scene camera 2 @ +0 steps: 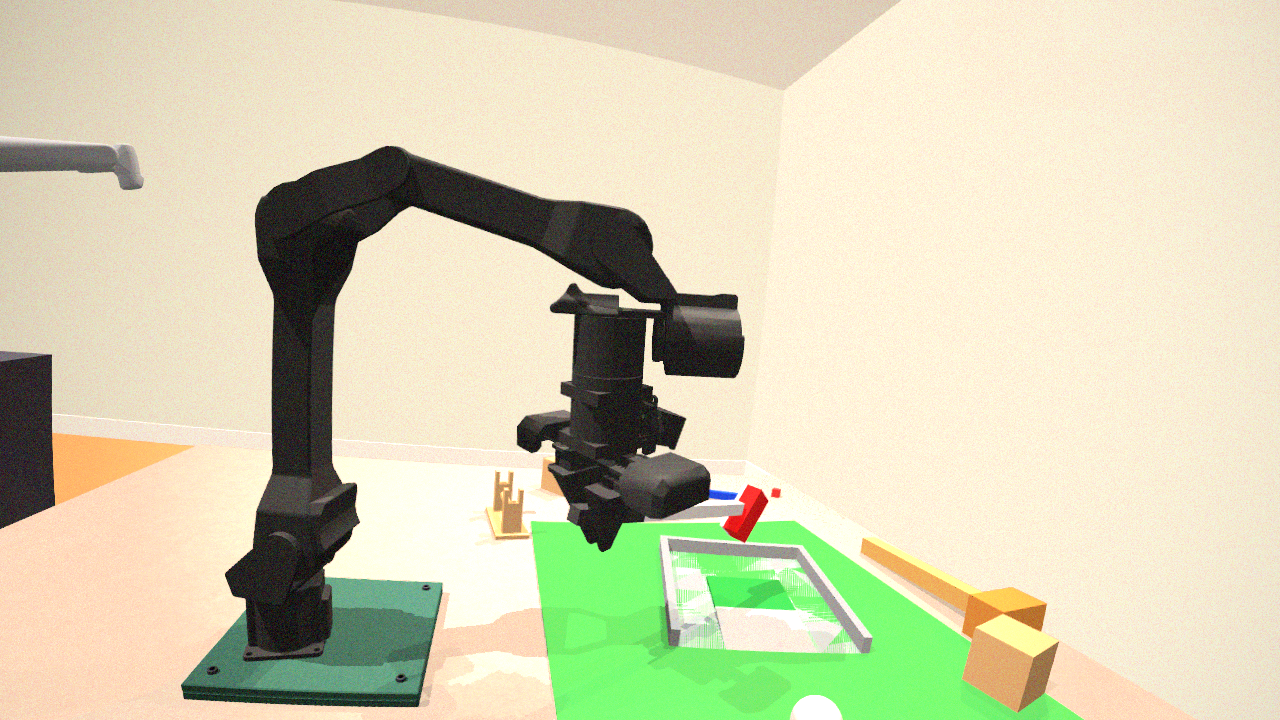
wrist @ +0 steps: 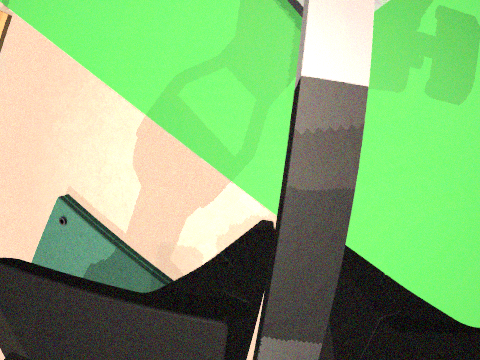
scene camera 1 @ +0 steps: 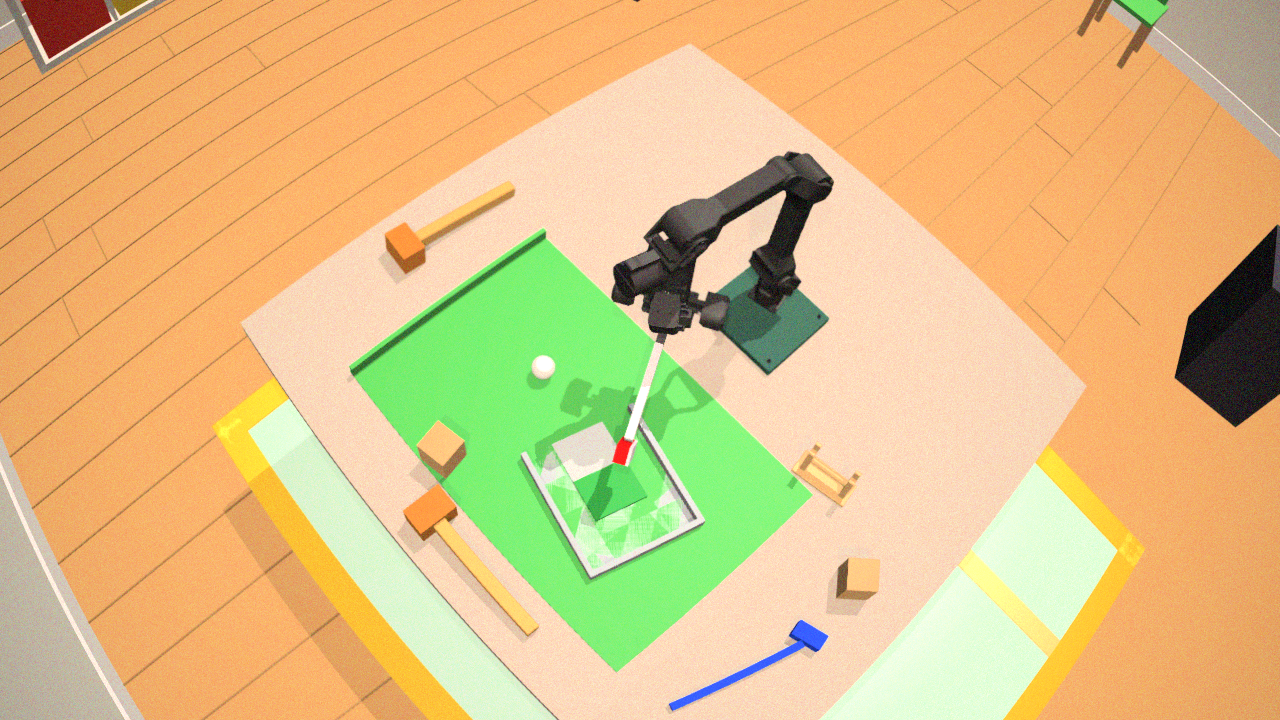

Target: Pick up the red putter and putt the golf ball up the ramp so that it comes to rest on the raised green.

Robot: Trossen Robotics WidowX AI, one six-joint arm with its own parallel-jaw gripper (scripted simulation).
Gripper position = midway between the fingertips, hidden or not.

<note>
My gripper [scene camera 2: 598,546] carries a red putter. Further things: a green mat [scene camera 1: 469,367], a dark green rail [scene camera 1: 524,246] and a small wooden rack [scene camera 2: 505,517].
My gripper shows as well in the wrist view [wrist: 288,235] and in scene camera 1 [scene camera 1: 665,330]. The green mat also shows in scene camera 2 [scene camera 2: 604,617] and in the wrist view [wrist: 223,85]. The small wooden rack shows as well in scene camera 1 [scene camera 1: 832,484].
</note>
